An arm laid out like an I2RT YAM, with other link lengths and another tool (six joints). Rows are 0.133 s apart.
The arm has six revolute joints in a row. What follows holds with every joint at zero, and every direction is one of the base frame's. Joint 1 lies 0.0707 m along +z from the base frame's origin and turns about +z. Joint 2 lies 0.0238 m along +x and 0.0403 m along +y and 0.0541 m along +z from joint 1 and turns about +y. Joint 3 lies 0.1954 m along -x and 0.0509 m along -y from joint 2 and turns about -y. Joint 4 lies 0.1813 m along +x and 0.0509 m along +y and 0.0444 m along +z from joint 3 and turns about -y. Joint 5 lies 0.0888 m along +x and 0.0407 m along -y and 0.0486 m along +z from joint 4 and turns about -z. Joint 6 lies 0.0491 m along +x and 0.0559 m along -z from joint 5 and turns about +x. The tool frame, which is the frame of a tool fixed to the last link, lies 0.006 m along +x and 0.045 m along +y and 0.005 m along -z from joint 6; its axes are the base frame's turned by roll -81.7, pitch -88.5 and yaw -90 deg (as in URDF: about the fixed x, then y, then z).
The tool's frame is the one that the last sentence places.
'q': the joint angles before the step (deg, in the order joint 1, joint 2, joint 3, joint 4, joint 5, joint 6). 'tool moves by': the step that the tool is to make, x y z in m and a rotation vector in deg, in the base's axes. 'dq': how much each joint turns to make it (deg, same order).
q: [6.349 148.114 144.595 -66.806 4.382 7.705]
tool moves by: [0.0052 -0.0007 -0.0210 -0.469 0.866 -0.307]
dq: [-0.115 3.216 -0.071 2.370 0.414 0.059]
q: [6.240 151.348 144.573 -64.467 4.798 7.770]
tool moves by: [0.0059 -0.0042 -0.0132 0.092 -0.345 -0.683]
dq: [-0.652 2.130 -0.049 2.527 -0.043 0.048]
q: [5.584 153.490 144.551 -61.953 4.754 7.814]
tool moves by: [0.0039 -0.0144 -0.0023 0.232 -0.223 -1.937]
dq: [-1.994 0.453 0.069 0.624 -0.220 0.016]
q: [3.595 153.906 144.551 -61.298 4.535 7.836]
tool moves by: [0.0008 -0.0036 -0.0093 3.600 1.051 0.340]
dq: [-1.005 1.782 -0.033 0.964 -3.890 -0.088]
